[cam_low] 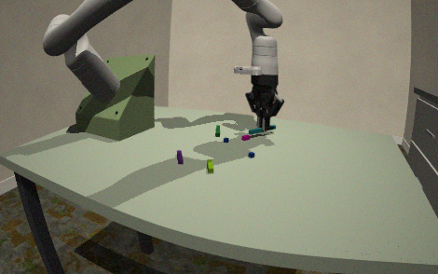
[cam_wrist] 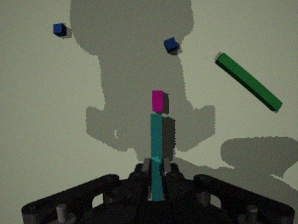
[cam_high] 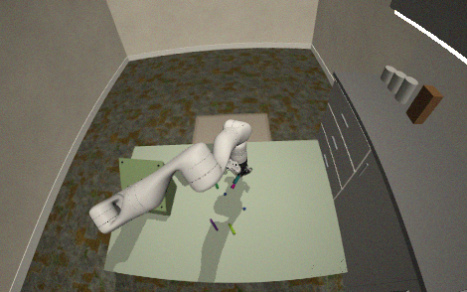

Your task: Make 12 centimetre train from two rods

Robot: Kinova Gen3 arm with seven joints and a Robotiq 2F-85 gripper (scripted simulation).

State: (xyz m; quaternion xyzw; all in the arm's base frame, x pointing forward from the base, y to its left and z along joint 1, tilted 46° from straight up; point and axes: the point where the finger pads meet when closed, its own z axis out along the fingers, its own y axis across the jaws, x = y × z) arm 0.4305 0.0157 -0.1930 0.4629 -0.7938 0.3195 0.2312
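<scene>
Now: hand 2 cm above the turquoise rod. The rest, counted from my hand: magenta rod (3 cm behind, 6 cm to the right, 3 cm below); green rod (12 cm behind, 3 cm to the right, 3 cm below); lime rod (3 cm behind, 27 cm to the right, 3 cm below).
</scene>
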